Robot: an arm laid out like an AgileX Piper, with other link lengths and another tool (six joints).
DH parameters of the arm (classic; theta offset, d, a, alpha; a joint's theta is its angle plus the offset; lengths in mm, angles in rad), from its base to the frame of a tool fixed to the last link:
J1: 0 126.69 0 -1.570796
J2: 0.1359 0 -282.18 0
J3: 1.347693 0 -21.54 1.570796
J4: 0 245.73 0 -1.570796
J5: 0 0 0 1.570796
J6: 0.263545 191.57 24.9 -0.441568
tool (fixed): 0 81.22 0 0
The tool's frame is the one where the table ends.
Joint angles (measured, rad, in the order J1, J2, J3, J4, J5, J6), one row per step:
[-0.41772, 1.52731, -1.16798, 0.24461, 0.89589, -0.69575]
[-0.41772, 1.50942, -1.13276, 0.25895, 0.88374, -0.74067]
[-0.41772, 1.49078, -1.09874, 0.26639, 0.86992, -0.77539]
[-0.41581, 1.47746, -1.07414, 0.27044, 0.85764, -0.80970]
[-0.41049, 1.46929, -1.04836, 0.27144, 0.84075, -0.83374]
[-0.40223, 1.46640, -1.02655, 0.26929, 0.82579, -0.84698]
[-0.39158, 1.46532, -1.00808, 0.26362, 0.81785, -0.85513]
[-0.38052, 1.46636, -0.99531, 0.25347, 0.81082, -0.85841]
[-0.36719, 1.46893, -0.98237, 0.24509, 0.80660, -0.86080]
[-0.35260, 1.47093, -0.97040, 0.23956, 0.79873, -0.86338]
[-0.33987, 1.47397, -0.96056, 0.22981, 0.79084, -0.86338]
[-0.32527, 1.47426, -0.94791, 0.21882, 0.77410, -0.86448]
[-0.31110, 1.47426, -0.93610, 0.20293, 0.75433, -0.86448]
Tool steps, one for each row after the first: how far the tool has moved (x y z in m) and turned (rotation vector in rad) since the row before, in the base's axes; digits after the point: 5 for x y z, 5 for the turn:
[-0.00650, 0.00420, -0.00392, -0.00572, -0.00089, 0.03343]
[-0.00625, 0.00269, -0.00361, -0.00895, -0.00138, 0.02554]
[-0.00436, 0.00175, -0.00282, -0.01279, -0.00252, 0.02833]
[-0.00363, 0.00205, -0.00465, -0.01056, 0.00081, 0.02227]
[-0.00300, 0.00249, -0.00526, -0.00713, 0.00512, 0.01711]
[-0.00384, 0.00328, -0.00534, -0.00533, 0.01108, 0.01805]
[-0.00283, 0.00214, -0.00449, -0.00810, 0.01020, 0.01610]
[-0.00333, 0.00356, -0.00498, -0.00439, 0.01353, 0.01774]
[-0.00194, 0.00383, -0.00410, -0.00426, 0.00789, 0.01740]
[-0.00181, 0.00228, -0.00397, -0.00731, 0.00817, 0.01503]
[-0.00059, 0.00178, -0.00354, -0.01244, 0.00054, 0.01684]
[0.00000, 0.00037, -0.00323, -0.01767, -0.00210, 0.01727]

